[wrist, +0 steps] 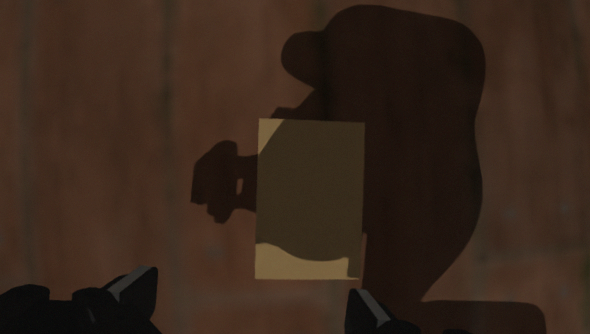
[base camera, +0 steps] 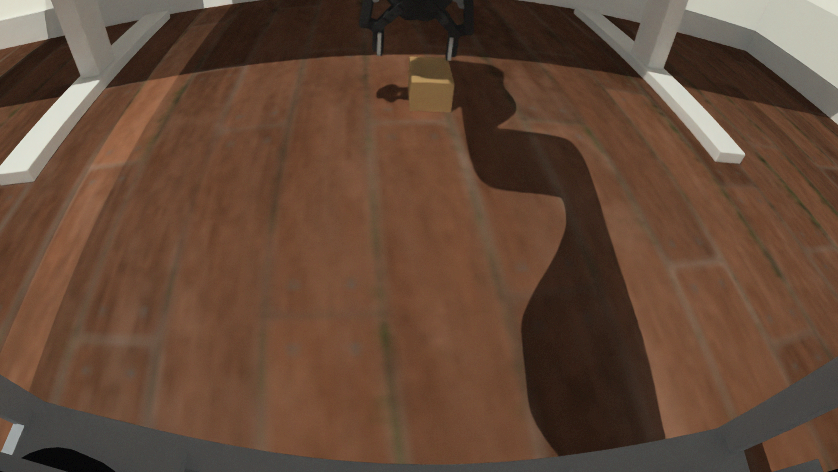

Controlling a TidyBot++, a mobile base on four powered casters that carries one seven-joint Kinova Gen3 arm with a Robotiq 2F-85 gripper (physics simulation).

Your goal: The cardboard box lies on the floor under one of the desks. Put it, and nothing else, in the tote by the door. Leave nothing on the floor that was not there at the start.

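Frame: origin at the arm's base, x ahead, y left, z up, level; metres.
Seen in the pictures: gripper, fingertip midpoint: (wrist: 252, 300) (base camera: 414, 55).
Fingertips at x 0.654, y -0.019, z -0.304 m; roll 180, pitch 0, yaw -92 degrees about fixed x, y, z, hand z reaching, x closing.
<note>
A point is followed by its place in that frame.
The cardboard box (base camera: 431, 93) {x 0.653, y -0.048, z -0.365 m} (wrist: 310, 190) {x 0.703, y -0.046, z -0.347 m} is a small tan block that stands on the wooden floor between the desk legs, partly in the arm's shadow. My gripper (base camera: 414, 46) {x 0.654, y -0.019, z -0.304 m} (wrist: 252, 300) {x 0.654, y -0.019, z -0.304 m} is open, with its fingers pointing down. In the base camera view the fingers are at the box's far side, and the box sits toward the right finger. In the wrist view the box lies beyond the fingertips and right of the middle between them. Nothing is between the fingers. The tote does not show in either view.
A white desk leg with a long foot (base camera: 58, 128) {x 0.604, y 0.599, z -0.372 m} stands on the left, and another foot (base camera: 694, 117) {x 0.733, y -0.570, z -0.372 m} stands on the right. White walls with grey skirting run behind. The arm's dark shadow falls across the floor (base camera: 328, 234) {x 0.410, y 0.061, z -0.397 m}. The base's grey frame (base camera: 351, 463) crosses the bottom.
</note>
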